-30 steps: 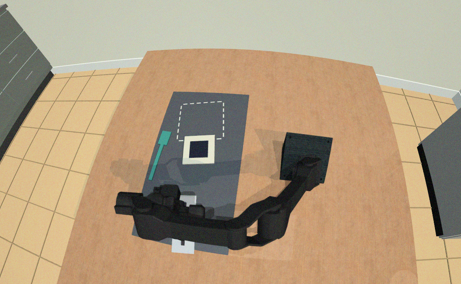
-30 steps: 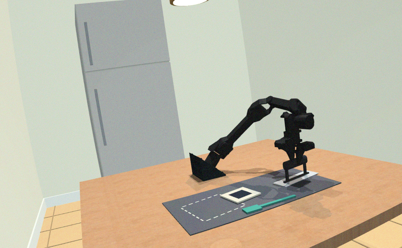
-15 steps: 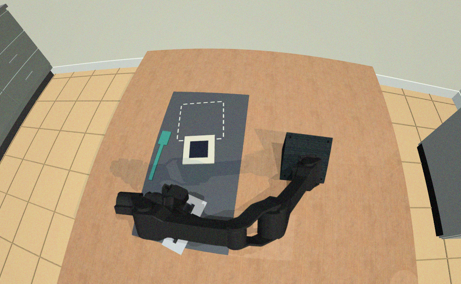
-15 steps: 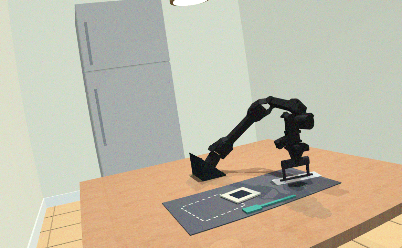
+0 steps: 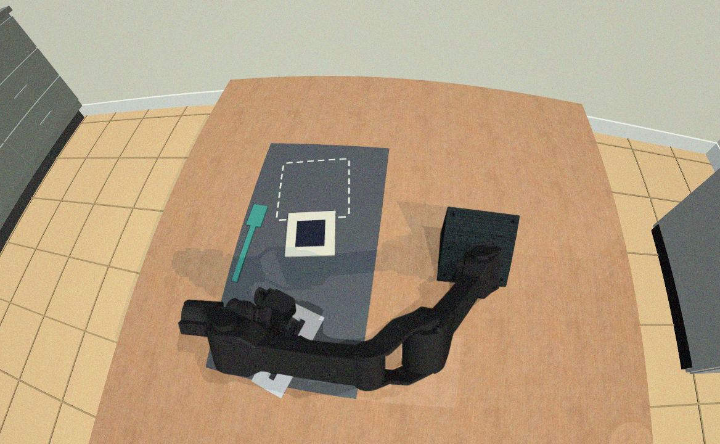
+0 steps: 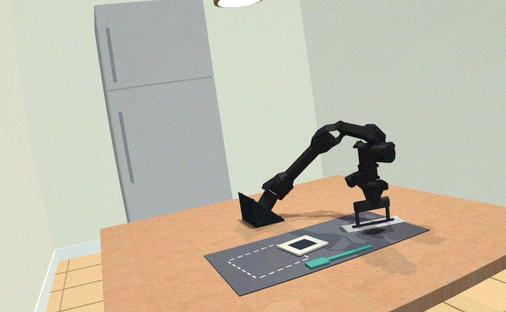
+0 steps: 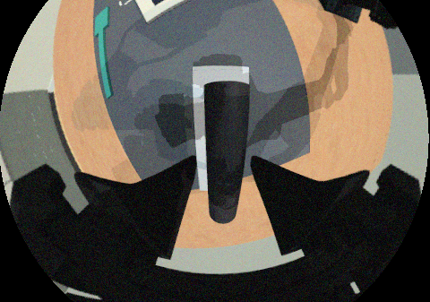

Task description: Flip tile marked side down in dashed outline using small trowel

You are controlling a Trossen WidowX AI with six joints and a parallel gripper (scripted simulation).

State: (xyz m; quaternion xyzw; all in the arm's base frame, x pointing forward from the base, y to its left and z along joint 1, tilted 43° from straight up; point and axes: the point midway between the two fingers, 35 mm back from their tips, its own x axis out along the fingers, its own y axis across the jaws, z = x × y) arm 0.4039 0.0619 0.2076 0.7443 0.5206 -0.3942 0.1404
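The trowel is 1 cm behind my gripper tip, 2 cm to the right of it and 3 cm below it. Round my gripper tip: teal flat tool 11 cm ahead, 28 cm to the right, 6 cm below; then cream tile 4 cm behind, 28 cm to the right, 6 cm below; then grey mat 2 cm behind, 24 cm to the right, 8 cm below.
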